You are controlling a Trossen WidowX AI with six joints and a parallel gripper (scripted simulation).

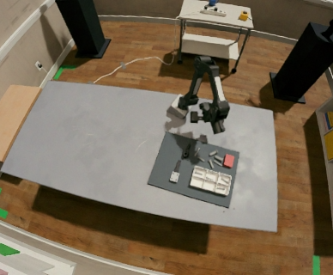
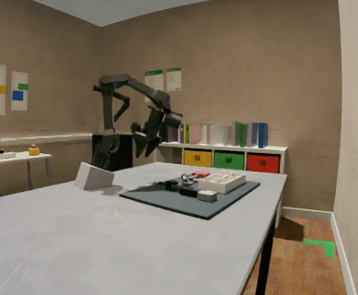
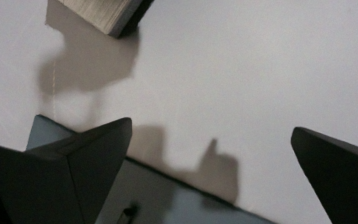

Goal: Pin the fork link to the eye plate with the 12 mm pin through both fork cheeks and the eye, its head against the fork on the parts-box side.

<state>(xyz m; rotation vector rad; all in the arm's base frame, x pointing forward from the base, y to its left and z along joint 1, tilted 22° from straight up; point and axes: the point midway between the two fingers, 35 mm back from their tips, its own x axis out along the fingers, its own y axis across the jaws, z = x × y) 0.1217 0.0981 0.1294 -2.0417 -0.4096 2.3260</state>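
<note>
The fork link is 160 mm ahead of my hand, 110 mm below it and 70 mm to the right of it. Round my hand: mat 240 mm ahead, 130 mm below, 10 mm to the right; headed pin 210 mm ahead, 120 mm below, 80 mm to the left; thick pin 150 mm ahead, 120 mm below, 80 mm to the left.
</note>
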